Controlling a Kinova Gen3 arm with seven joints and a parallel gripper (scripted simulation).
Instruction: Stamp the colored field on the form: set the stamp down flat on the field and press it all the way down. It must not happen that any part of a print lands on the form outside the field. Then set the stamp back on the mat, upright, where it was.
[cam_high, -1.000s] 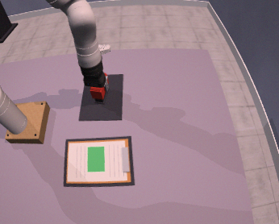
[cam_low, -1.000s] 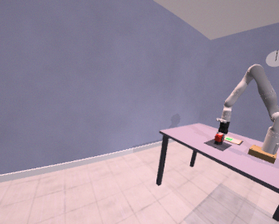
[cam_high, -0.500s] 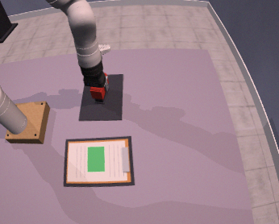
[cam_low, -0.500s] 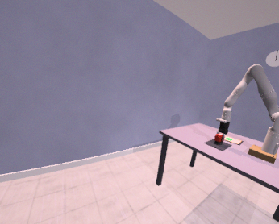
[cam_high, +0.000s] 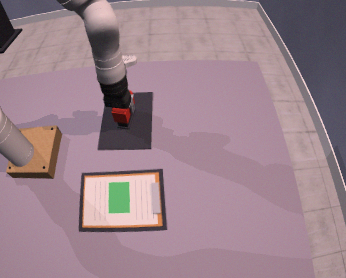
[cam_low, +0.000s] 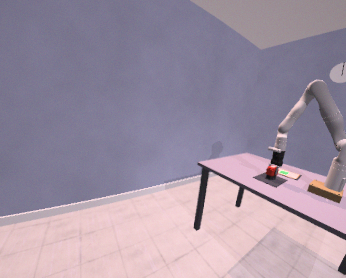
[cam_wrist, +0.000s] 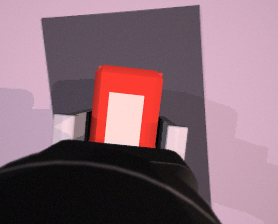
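Now: hand 2 cm above the stamp. The rest, counted from my hand: mat 7 cm below; then clipboard 6 cm ahead, 27 cm to the right, 7 cm below.
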